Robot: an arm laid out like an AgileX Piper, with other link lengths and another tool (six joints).
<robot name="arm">
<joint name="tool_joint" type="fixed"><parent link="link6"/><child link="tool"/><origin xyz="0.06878 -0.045 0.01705" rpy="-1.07 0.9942 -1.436"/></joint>
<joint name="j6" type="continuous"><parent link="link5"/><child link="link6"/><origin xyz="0.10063 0 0.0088"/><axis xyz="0.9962 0 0.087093"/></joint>
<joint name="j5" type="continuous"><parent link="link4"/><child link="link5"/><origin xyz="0 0 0"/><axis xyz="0 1 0"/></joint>
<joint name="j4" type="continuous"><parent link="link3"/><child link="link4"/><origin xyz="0.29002 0 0.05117"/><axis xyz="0.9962 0 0.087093"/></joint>
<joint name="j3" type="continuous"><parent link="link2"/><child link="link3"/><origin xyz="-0.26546 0 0.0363"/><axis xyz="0 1 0"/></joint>
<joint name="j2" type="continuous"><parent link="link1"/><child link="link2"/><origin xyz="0 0 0"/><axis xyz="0 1 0"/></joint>
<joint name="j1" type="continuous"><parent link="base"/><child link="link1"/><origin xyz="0 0 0.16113"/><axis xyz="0 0 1"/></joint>
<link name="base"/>
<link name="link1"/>
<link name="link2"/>
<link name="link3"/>
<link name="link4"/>
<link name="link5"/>
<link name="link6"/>
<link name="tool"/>
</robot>
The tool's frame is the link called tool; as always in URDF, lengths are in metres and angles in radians. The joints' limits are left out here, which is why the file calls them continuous.
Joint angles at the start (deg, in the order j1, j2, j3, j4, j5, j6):
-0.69, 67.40, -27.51, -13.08, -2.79, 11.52
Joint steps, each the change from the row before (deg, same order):
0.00, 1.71, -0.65, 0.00, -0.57, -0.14
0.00, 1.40, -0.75, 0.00, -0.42, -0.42
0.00, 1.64, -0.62, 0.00, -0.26, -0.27
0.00, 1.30, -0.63, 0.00, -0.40, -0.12
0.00, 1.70, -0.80, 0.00, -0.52, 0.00
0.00, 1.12, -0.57, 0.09, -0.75, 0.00
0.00, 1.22, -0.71, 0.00, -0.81, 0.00
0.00, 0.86, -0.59, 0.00, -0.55, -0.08
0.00, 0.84, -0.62, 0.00, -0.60, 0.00
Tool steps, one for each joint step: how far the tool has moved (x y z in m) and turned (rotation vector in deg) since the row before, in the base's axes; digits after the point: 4 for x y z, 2 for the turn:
0.0044, 0.0004, -0.0041, -0.04, 0.50, 0.18
0.0045, 0.0003, -0.0019, -0.29, 0.24, 0.30
0.0038, 0.0002, -0.0049, -0.18, 0.76, 0.20
0.0038, 0.0003, -0.0026, -0.04, 0.28, 0.14
0.0048, 0.0003, -0.0038, 0.08, 0.39, 0.09
0.0039, 0.0004, -0.0014, 0.17, -0.18, 0.07
0.0047, 0.0005, -0.0010, 0.11, -0.28, 0.14
0.0037, 0.0003, -0.0001, 0.01, -0.27, 0.14
0.0039, 0.0004, 0.0002, 0.08, -0.37, 0.10

